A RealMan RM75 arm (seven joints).
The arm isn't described. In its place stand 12 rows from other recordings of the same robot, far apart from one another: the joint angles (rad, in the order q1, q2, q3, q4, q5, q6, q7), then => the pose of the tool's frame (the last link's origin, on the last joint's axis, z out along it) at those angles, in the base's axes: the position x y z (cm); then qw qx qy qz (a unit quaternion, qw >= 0).
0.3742, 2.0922, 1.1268, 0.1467, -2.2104, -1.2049, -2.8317 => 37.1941, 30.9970, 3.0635, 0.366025, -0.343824, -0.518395, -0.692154
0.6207, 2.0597, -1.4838, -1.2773, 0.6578, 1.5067, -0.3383 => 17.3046, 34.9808, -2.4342, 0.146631, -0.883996, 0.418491, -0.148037
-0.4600, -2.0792, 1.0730, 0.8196, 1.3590, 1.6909, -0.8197 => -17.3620, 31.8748, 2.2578, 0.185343, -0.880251, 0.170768, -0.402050
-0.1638, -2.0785, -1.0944, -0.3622, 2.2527, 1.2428, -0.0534 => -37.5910, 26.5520, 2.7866, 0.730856, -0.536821, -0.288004, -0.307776
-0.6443, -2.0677, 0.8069, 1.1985, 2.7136, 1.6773, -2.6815 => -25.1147, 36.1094, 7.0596, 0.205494, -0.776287, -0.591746, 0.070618
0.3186, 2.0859, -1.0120, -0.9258, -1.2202, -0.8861, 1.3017 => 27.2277, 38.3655, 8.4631, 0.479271, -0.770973, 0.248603, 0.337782
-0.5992, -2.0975, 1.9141, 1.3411, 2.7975, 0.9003, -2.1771 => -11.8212, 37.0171, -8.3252, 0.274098, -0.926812, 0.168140, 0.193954
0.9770, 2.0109, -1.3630, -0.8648, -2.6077, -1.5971, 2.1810 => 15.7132, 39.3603, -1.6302, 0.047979, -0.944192, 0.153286, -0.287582
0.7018, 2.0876, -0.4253, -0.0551, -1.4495, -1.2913, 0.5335 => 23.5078, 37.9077, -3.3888, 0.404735, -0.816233, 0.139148, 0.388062
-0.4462, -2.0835, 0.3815, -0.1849, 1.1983, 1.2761, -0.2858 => -33.1277, 29.1756, -5.0239, 0.530218, -0.725117, -0.296109, -0.324645
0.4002, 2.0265, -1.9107, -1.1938, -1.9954, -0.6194, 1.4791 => 17.2099, 34.3720, -9.1057, 0.246167, -0.955771, -0.159524, -0.021318
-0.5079, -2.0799, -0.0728, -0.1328, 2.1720, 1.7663, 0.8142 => -22.4477, 26.6508, -4.9615, 0.534654, -0.689871, 0.402293, -0.276378
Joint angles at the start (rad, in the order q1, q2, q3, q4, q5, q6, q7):
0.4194 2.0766 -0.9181 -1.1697 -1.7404 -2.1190 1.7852
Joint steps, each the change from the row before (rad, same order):
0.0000 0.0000 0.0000 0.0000 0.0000 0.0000 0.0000
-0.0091 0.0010 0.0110 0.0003 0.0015 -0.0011 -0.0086
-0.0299 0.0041 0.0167 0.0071 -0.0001 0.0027 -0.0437
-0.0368 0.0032 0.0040 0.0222 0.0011 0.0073 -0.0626
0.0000 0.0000 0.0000 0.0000 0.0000 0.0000 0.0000
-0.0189 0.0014 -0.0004 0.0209 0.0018 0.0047 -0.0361
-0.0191 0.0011 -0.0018 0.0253 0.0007 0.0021 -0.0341
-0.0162 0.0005 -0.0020 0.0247 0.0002 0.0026 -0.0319
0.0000 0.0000 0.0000 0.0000 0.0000 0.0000 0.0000
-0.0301 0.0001 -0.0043 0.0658 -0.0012 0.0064 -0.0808
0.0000 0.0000 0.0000 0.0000 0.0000 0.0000 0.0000
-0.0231 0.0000 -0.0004 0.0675 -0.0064 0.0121 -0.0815
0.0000 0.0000 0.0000 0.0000 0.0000 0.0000 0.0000
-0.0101 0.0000 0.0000 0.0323 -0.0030 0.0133 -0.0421
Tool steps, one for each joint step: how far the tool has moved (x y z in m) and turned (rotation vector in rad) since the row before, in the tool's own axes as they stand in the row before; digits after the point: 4 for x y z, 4 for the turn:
0.0000 0.0000 0.0000 0.0000 0.0000 0.0000
0.0020 0.0012 -0.0025 0.0112 -0.0109 -0.0022
0.0084 0.0033 -0.0046 0.0271 -0.0240 -0.0137
0.0122 0.0041 -0.0034 0.0230 -0.0253 -0.0141
0.0000 0.0000 0.0000 0.0000 0.0000 0.0000
0.0074 0.0023 -0.0012 0.0095 -0.0168 -0.0037
0.0081 0.0030 -0.0010 0.0059 -0.0169 0.0028
0.0074 0.0026 -0.0009 0.0057 -0.0150 0.0023
0.0000 0.0000 0.0000 0.0000 0.0000 0.0000
0.0164 0.0054 -0.0012 0.0109 -0.0352 0.0002
0.0000 0.0000 0.0000 0.0000 0.0000 0.0000
0.0154 0.0044 -0.0009 0.0180 -0.0308 -0.0027
0.0000 0.0000 0.0000 0.0000 0.0000 0.0000
0.0073 0.0012 -0.0004 0.0163 -0.0127 -0.0051

